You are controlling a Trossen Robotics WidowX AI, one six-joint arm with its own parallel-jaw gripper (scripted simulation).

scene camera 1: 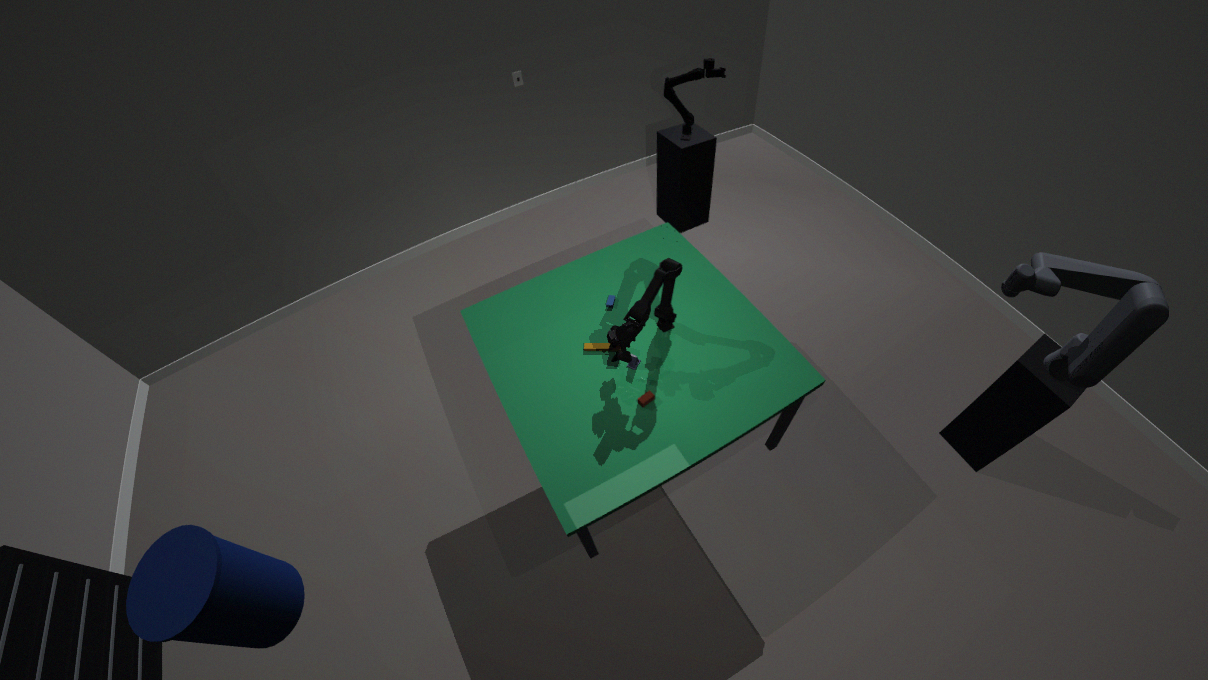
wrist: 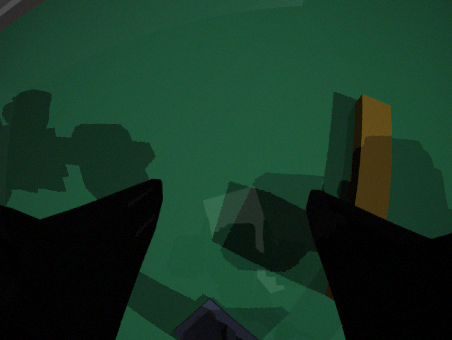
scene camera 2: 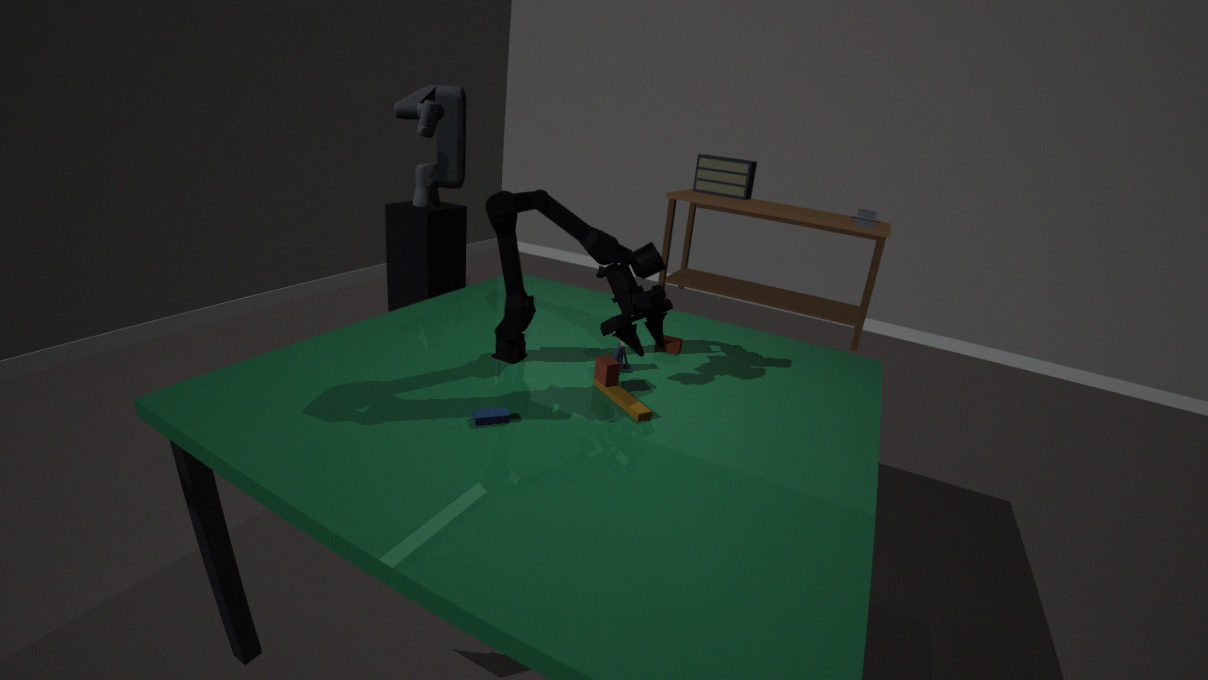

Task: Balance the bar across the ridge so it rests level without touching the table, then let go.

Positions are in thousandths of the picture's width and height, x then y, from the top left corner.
Labels:
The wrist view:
my gripper: 525, 575
orange bar: 820, 522
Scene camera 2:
my gripper: 540, 517

